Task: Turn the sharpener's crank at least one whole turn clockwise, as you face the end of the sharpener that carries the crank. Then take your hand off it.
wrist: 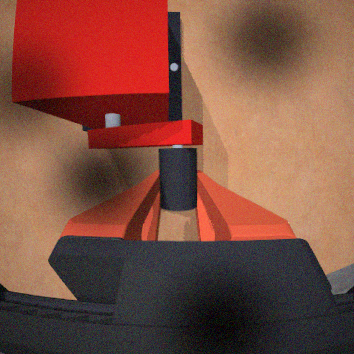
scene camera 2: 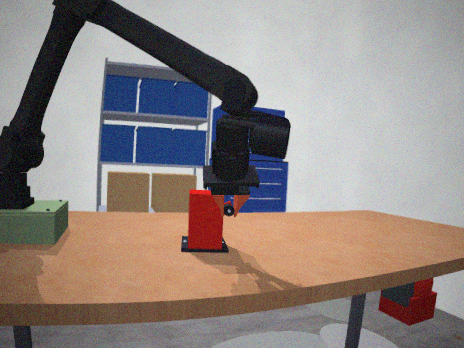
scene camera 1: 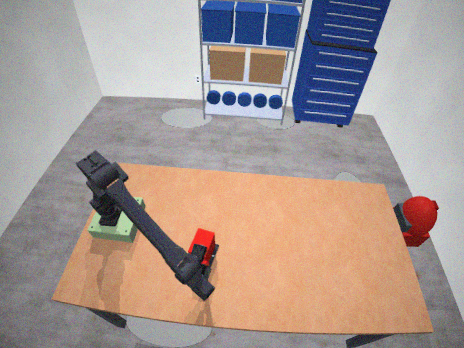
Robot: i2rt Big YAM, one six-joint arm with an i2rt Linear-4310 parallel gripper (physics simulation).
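Places are measured from the arm's base along level axes (x up, y right, z ahead), in millimetres.
Where they show: gripper, fingertip midpoint: point(wrist: 177, 177) point(scene camera 2: 228, 215); arm's base, origin of the base link: point(scene camera 2: 13, 205) point(scene camera 1: 111, 215).
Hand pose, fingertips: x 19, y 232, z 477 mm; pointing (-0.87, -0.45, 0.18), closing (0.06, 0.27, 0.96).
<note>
Things, the pixels of their top centre, and the offset from my fingertips. "*": a spot on its surface instead. Level surfaces: height alone.
- grey shaft, middle of its top: point(wrist: 110, 122) dx -2, dy -46, dz -32 mm
- black crank knob, surface spot: point(wrist: 178, 182) point(scene camera 2: 228, 204) * dx +23, dy -1, dz -1 mm
- wooden table, its level: dx -89 mm
The red sharpener point(scene camera 1: 204, 238) point(scene camera 2: 205, 222) point(wrist: 92, 50) stands upright on its black base plate point(scene camera 2: 185, 246) point(wrist: 174, 95). Its crank end faces scene camera 2. In the wrist view the red crank arm point(wrist: 142, 135) runs from the grey shaft point(wrist: 113, 120) out to the right, past the body's side. The black crank knob point(scene camera 2: 229, 210) point(wrist: 178, 182) is at the arm's outer end, right of the body's upper part in scene camera 2. My gripper point(scene camera 2: 230, 212) point(wrist: 177, 177) points down and is shut on the knob, one orange finger on each side. In scene camera 1 the fingers are hidden by the wrist.
The arm's green base block point(scene camera 1: 112, 231) point(scene camera 2: 30, 225) is on the left of the wooden table point(scene camera 1: 300, 250) point(scene camera 2: 350, 250). Beyond the table stand a shelf unit and a blue drawer cabinet point(scene camera 1: 332, 75). A red object point(scene camera 1: 420, 215) is off the table's right edge.
</note>
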